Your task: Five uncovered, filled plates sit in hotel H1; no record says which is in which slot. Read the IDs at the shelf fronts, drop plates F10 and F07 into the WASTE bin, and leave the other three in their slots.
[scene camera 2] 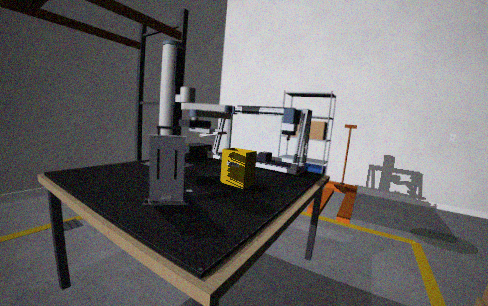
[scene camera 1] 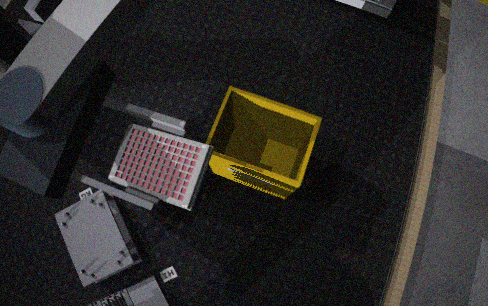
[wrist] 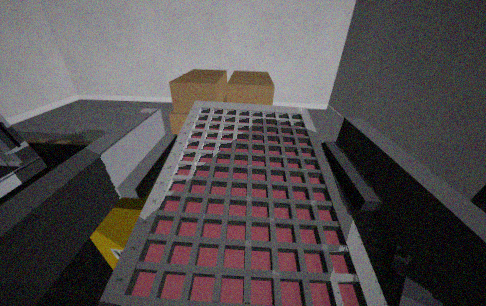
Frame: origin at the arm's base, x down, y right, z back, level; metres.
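Seen in the pictures: gripper, fingertip midpoint: (scene camera 2: 216, 131) (scene camera 1: 170, 166) (wrist: 250, 129).
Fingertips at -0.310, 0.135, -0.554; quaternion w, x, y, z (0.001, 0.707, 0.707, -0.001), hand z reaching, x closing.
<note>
Pixels of each thing's top centre, then the offset from my fingertips to it, as dx, dy, dz. "spot": a spot on its surface instead.
- uncovered plate, middle of its top: (wrist: 251, 141) (scene camera 1: 154, 160) (scene camera 2: 213, 130) -0.004, +0.000, +0.021
- yellow waste bin, middle of its top: (wrist: 163, 164) (scene camera 1: 263, 133) (scene camera 2: 239, 150) +0.098, -0.109, -0.093
- grey structure, surface spot: (scene camera 1: 147, 294) spot: +0.290, +0.240, +0.033
- H1 label, surface spot: (scene camera 1: 169, 273) spot: +0.297, +0.181, +0.005
My gripper (scene camera 1: 156, 162) (wrist: 250, 129) is shut on an uncovered plate (scene camera 1: 165, 172) (wrist: 235, 210) with pink-filled wells, holding it level by its two long sides. No ID is readable on this plate. The yellow waste bin (scene camera 1: 280, 156) (scene camera 2: 239, 170) (wrist: 120, 227) stands open on the table. In scene camera 1 the plate is left of the bin, its right corner overlapping the bin's left rim. A grey structure (scene camera 1: 147, 294) beside the H1 label (scene camera 1: 169, 273) is cut off by the bottom edge. Plate IDs at the shelf fronts do not show.
A grey stand (scene camera 1: 92, 240) with small pegs sits by a label (scene camera 1: 86, 193), below the held plate in scene camera 1. A gantry machine (scene camera 2: 303, 142) stands behind the bin in scene camera 2. The arm's column (scene camera 2: 168, 90) rises at the left. Cardboard boxes (wrist: 200, 90) show beyond the plate.
</note>
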